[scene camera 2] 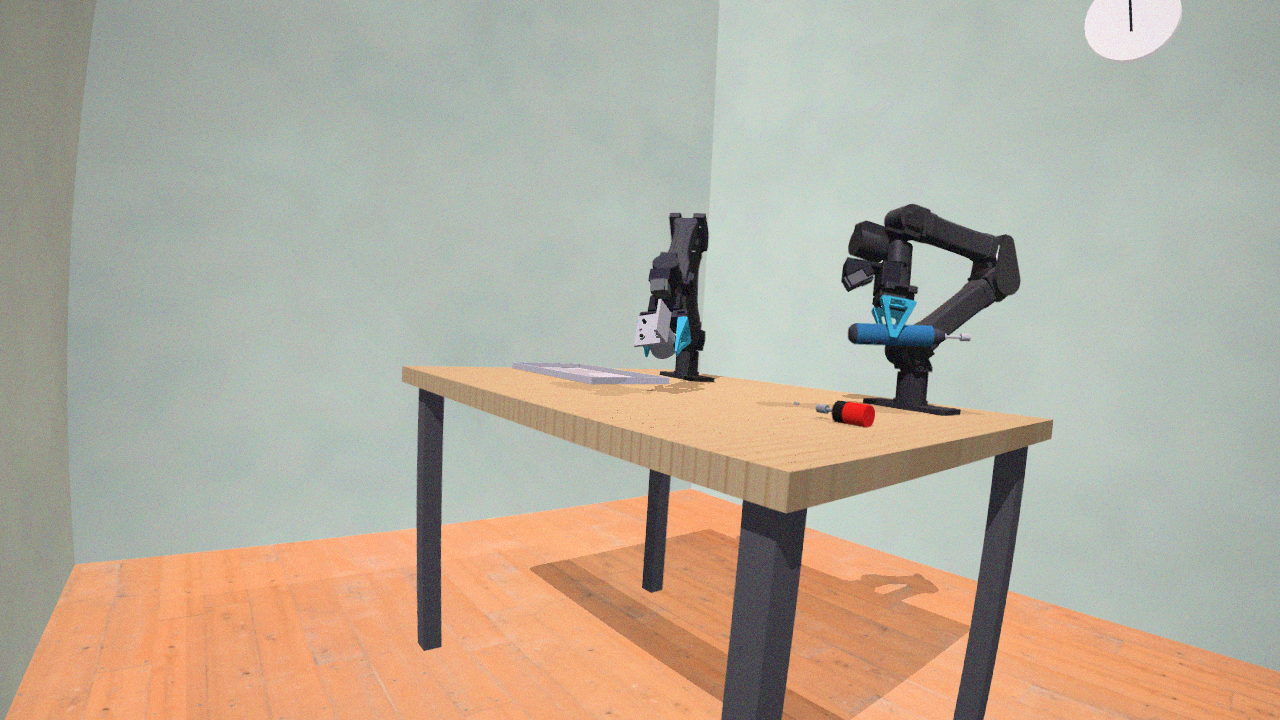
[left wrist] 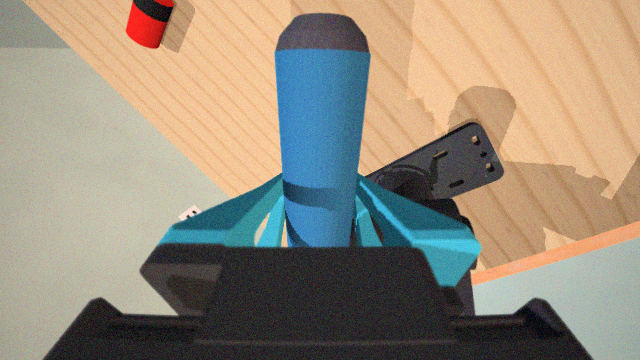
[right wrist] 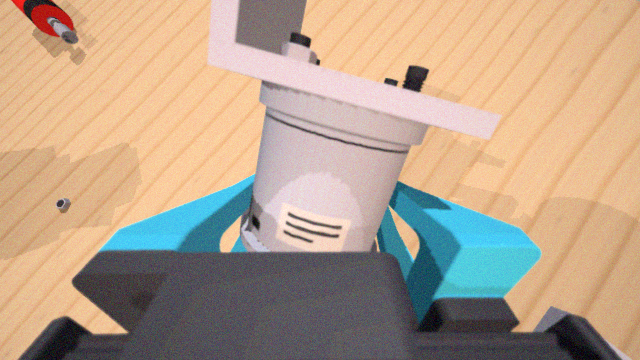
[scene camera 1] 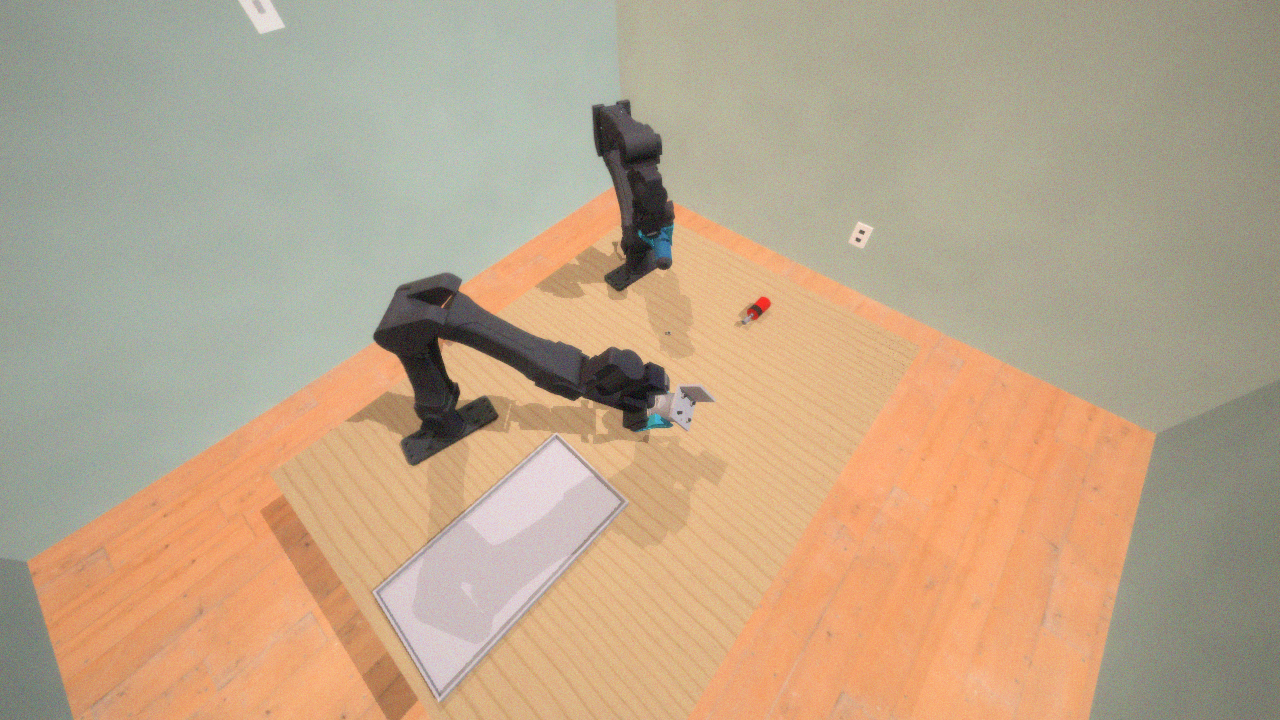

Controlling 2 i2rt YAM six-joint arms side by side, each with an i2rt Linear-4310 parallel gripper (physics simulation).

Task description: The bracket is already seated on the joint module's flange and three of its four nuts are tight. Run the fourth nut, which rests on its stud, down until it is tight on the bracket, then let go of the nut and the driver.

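Frame: origin at the left arm's base, x down, y ahead, z right, level; centimetres.
Seen in the pictures: left gripper, fingertip midpoint: (scene camera 2: 890, 340) (left wrist: 319, 180) (scene camera 1: 663, 247); right gripper, fingertip midpoint: (scene camera 2: 661, 354); left arm's base, link origin: (scene camera 2: 909, 408) (left wrist: 401, 186) (scene camera 1: 637, 269); right arm's base, link origin: (scene camera 2: 685, 378) (scene camera 1: 451, 429).
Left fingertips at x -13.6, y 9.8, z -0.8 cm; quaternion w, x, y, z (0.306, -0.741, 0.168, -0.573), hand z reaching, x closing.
Observation:
Pixels of each thing's top centre, then the offset from my left fingertips to it. "spot": a spot on its surface instead.
- light grey joint module, top centre: (right wrist: 318, 109) (scene camera 1: 672, 397) (scene camera 2: 659, 316) dx -1.8, dy +34.5, dz +29.7 cm
- L-shaped bracket, top centre: (scene camera 1: 693, 394) (scene camera 2: 650, 298) dx -5.1, dy +37.9, dz +27.9 cm
- black stud, top centre: (right wrist: 415, 80) dx -1.2, dy +37.1, dz +30.7 cm
- black tip, surface spot: (right wrist: 300, 40) spot: dx -1.7, dy +35.6, dz +27.7 cm
- black screwdriver-like tool, top centre: (scene camera 2: 843, 401) (right wrist: 30, 3) (scene camera 1: 755, 307) dx +10.2, dy +24.6, dz -9.9 cm
- small nut-like piece, top centre: (right wrist: 59, 203) (scene camera 2: 796, 401) (scene camera 1: 668, 332) dx +13.1, dy +13.8, dz +10.6 cm
My left gripper (scene camera 1: 658, 240) (scene camera 2: 896, 333) (left wrist: 319, 180) is shut on the blue driver's handle (scene camera 1: 663, 252) (scene camera 2: 914, 335) (left wrist: 322, 120), held level above the table. My right gripper (scene camera 1: 660, 413) (scene camera 2: 665, 343) (right wrist: 319, 179) is shut on the light grey joint module (scene camera 2: 663, 349) (right wrist: 332, 135), held above the table. The L-shaped bracket (scene camera 1: 682, 401) (scene camera 2: 651, 331) (right wrist: 350, 82) sits on its flange. In the right wrist view one black stud (right wrist: 417, 77) stands tall; another black tip (right wrist: 300, 40) tops a pale collar. Which nut is loose I cannot tell. The driver and module are well apart.
A red and black screwdriver-like tool (scene camera 1: 759, 308) (scene camera 2: 854, 412) (left wrist: 149, 25) (right wrist: 47, 17) lies on the table. A small nut-like piece (scene camera 1: 667, 333) (scene camera 2: 795, 403) (right wrist: 63, 204) lies between the arms. A pale, shallow tray (scene camera 1: 501, 519) (scene camera 2: 626, 381) lies near the right arm's base.

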